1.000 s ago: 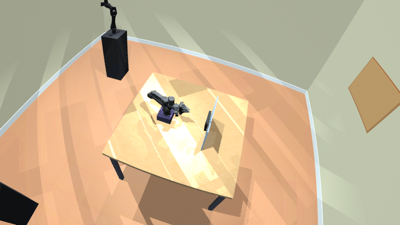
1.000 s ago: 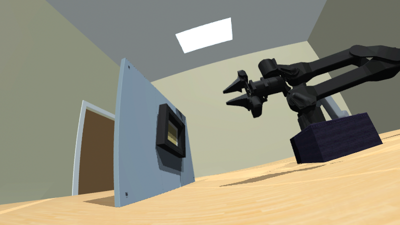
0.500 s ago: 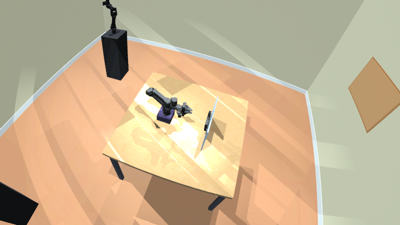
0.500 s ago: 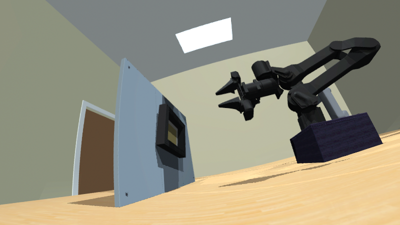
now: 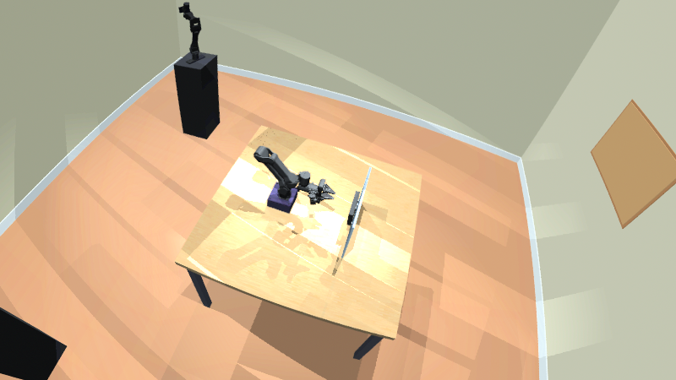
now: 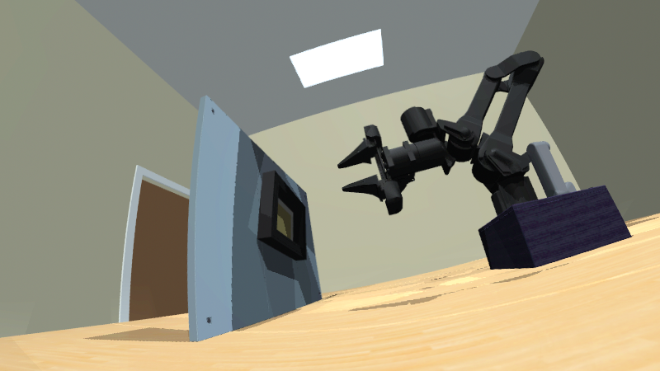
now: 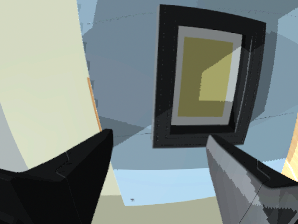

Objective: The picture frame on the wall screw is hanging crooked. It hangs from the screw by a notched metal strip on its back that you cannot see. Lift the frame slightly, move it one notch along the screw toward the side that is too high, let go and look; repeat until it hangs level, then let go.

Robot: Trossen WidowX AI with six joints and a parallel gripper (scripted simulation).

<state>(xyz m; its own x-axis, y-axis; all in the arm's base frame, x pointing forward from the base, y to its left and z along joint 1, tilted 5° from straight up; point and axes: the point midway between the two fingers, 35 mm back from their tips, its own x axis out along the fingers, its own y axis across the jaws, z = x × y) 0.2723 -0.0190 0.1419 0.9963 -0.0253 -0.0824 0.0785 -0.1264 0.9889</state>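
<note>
The picture frame is 130 mm ahead of my gripper tip and 60 mm below it. Also, from my gripper tip: wall panel: 140 mm ahead, 80 mm below.
</note>
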